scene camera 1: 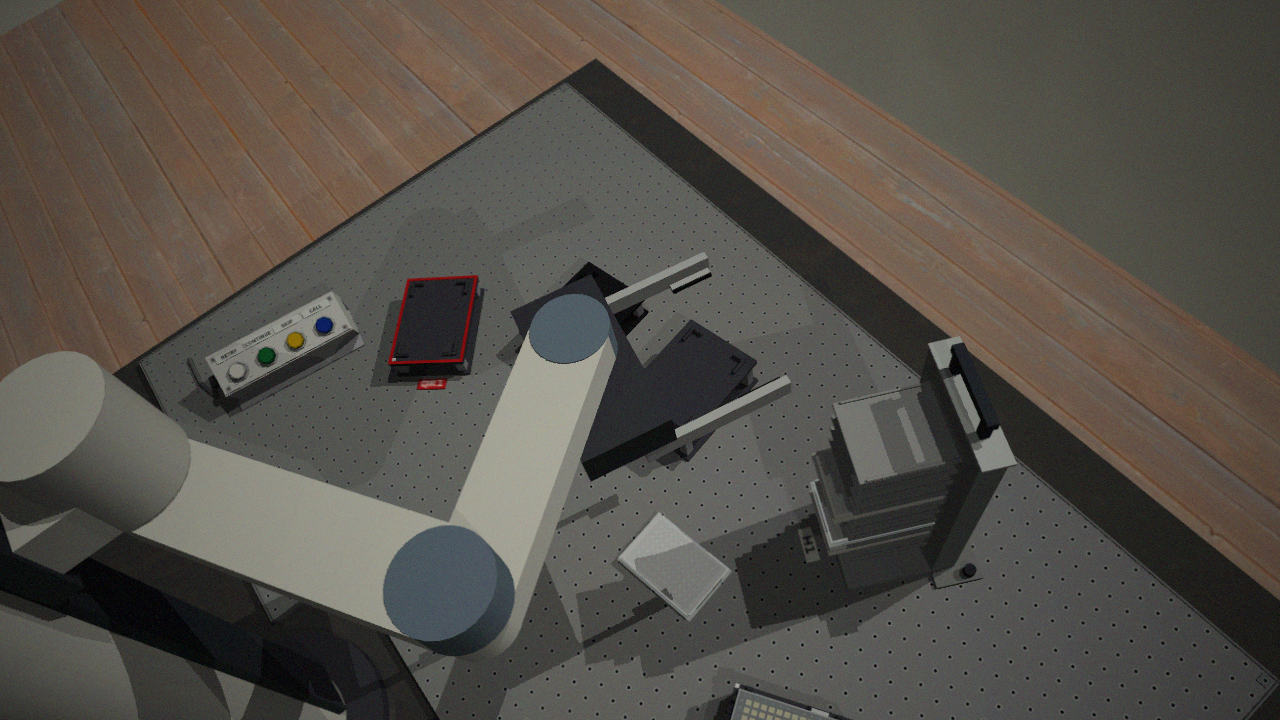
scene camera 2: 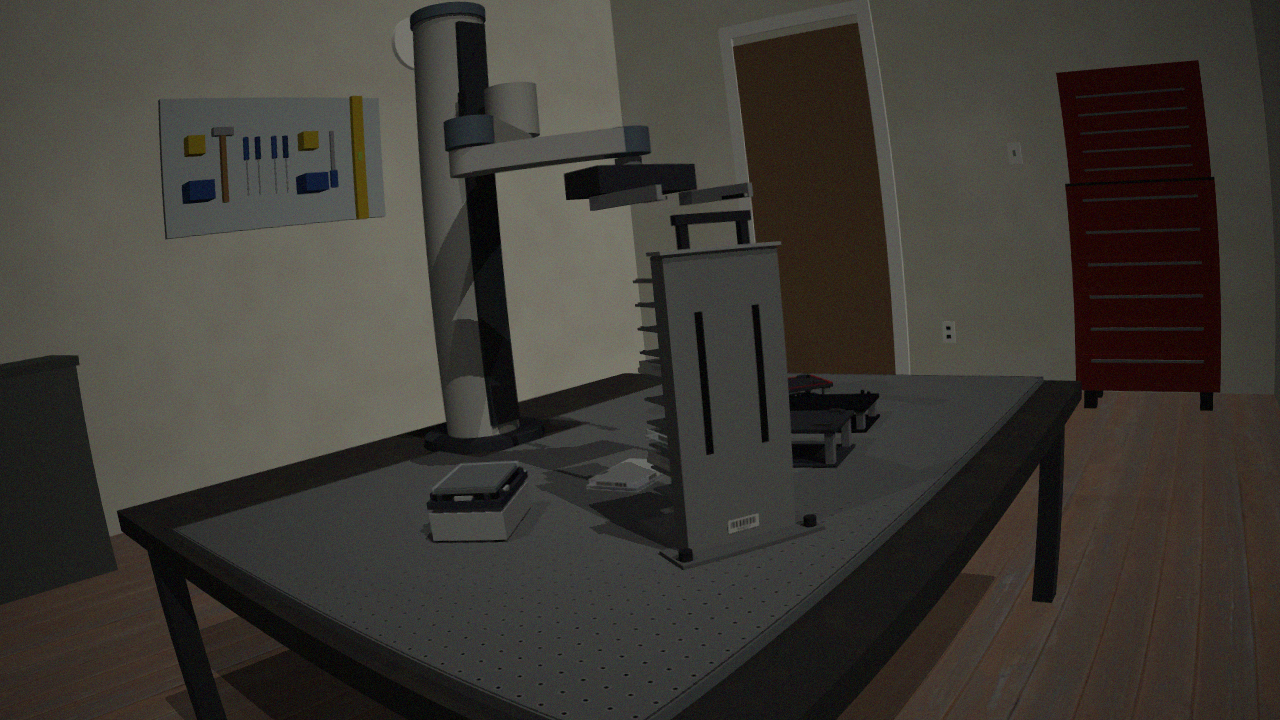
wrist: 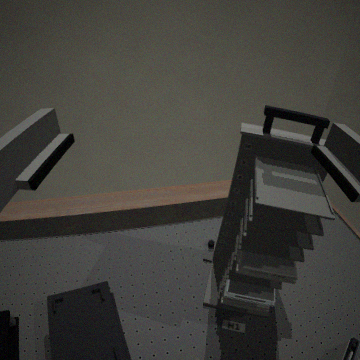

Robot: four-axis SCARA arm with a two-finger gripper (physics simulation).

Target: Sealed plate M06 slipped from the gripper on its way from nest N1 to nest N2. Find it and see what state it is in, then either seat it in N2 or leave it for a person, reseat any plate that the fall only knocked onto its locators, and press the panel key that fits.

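Places are measured from the arm's base along level axes (x ahead, y left, z up), in metres.
Pixels of known places: gripper, fingertip midpoint: [scene camera 1: 745, 319] [scene camera 2: 707, 190] [wrist: 197, 125]; arm's base, link origin: [scene camera 2: 484, 439].
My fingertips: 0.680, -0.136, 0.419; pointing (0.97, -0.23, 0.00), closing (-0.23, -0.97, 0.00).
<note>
Ahead of a thing's pixels: the offset from my fingertips to its top centre, as dx, dy, dz. "spot": to the spot under its first point.
My gripper [scene camera 1: 747, 322] [scene camera 2: 707, 191] [wrist: 197, 125] is open and empty, high above the nests. A pale plate {-0.164, -0.018, -0.392} [scene camera 1: 675, 564] [scene camera 2: 622, 474] lies on the bench between nests and hotel, a barcode on its side; its name and seal cannot be read. The dark grey nest {+0.015, +0.160, -0.341} [scene camera 1: 702, 358] [scene camera 2: 827, 420] [wrist: 82, 320] carries no visible plate. The black nest {-0.027, +0.368, -0.353} [scene camera 1: 586, 271] [scene camera 2: 857, 404] is partly hidden under the gripper body in scene camera 1. The red-rimmed nest {-0.207, +0.530, -0.360} [scene camera 1: 435, 320] [scene camera 2: 810, 383] looks bare. The key panel {-0.420, +0.660, -0.322} [scene camera 1: 281, 344] has white RETRY, green CONTINUE, yellow SKIP and blue CALL keys.
The tall hotel [scene camera 1: 975, 483] [scene camera 2: 729, 402] [wrist: 235, 175], labelled H1, has stacked shelves and a clear plate {+0.055, -0.148, -0.289} [wrist: 250, 295] low down. A white-based device {spot: -0.171, -0.339, -0.383} [scene camera 2: 465, 526] with a plate {-0.208, -0.278, -0.335} [scene camera 1: 774, 711] [scene camera 2: 478, 478] on top stands apart from it. The arm column [scene camera 2: 443, 313] stands at the bench edge.
</note>
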